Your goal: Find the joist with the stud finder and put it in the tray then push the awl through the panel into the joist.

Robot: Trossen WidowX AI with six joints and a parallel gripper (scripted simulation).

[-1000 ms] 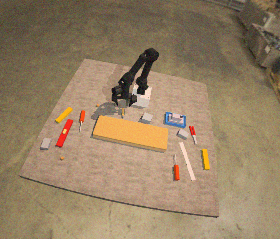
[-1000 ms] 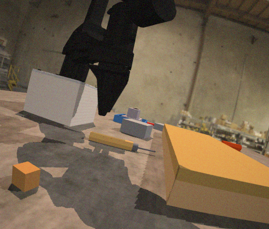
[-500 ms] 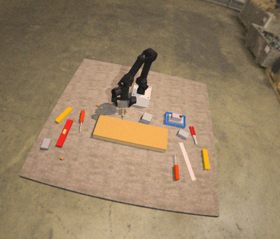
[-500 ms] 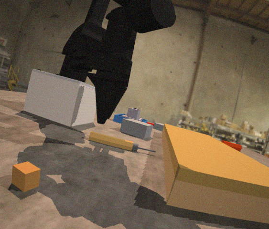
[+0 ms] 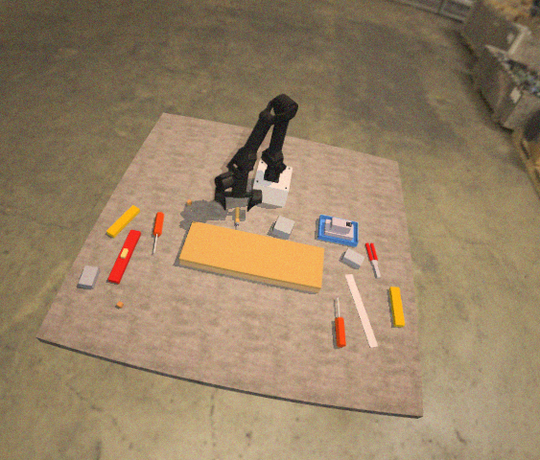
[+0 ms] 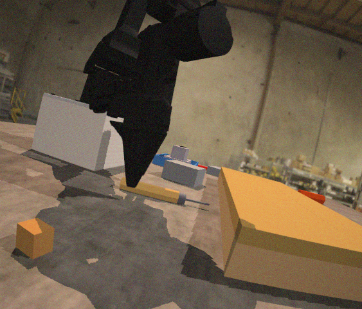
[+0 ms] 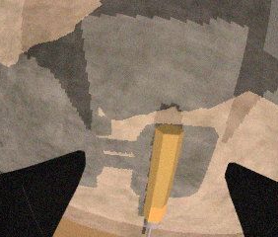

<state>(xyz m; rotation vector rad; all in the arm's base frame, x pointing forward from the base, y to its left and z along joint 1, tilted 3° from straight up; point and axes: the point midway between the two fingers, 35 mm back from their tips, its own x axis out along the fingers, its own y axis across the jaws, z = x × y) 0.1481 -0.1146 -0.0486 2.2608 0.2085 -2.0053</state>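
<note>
The awl lies 50 mm ahead of my gripper tip, 10 mm to the left of it and 10 mm below it. Also, from my gripper tip: grey stud finder 450 mm to the left, 30 mm above; then square indicator window 460 mm to the left, 50 mm above; then blue tray 430 mm to the left.
</note>
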